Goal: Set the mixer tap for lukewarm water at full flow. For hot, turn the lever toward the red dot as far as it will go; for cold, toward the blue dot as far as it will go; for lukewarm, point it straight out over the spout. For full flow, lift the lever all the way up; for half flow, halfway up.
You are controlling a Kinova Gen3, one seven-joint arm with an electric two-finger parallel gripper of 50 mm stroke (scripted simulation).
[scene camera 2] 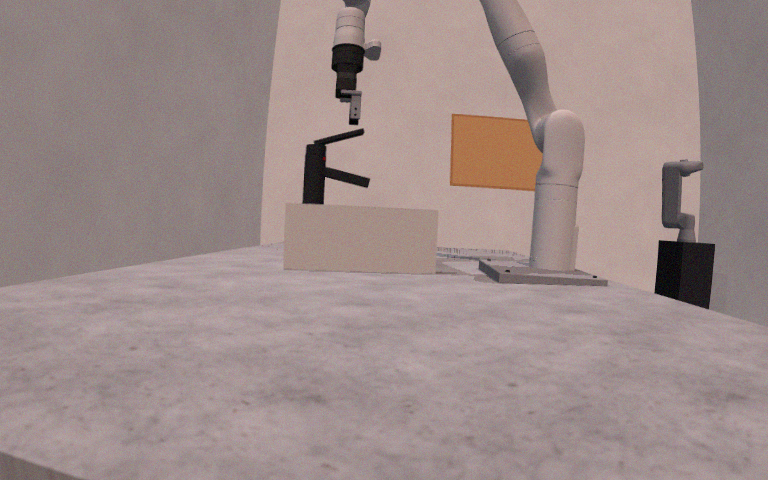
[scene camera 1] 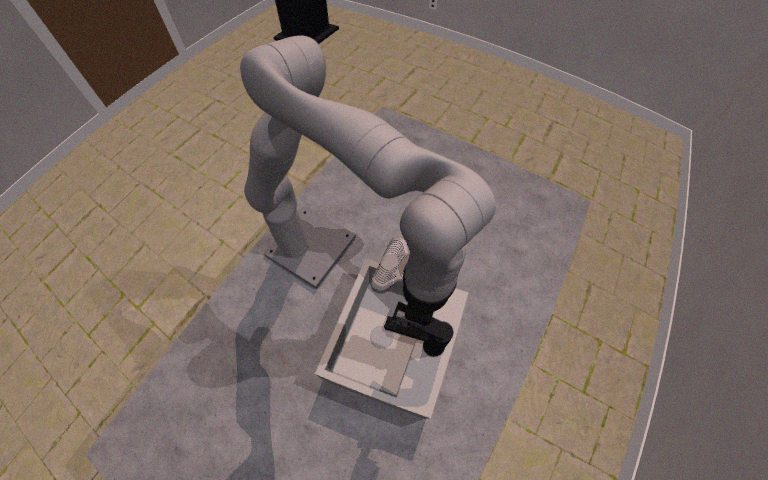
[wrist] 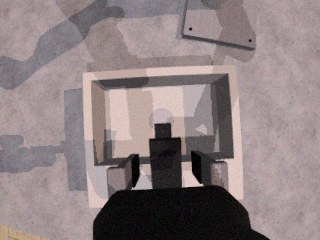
Scene:
my gripper: scene camera 2 354, 121; scene camera 1; wrist
same spot on my gripper: (scene camera 1: 400, 317) = (wrist: 107, 182)
same spot on black mixer tap: (wrist: 162, 130) = (scene camera 1: 390, 323)

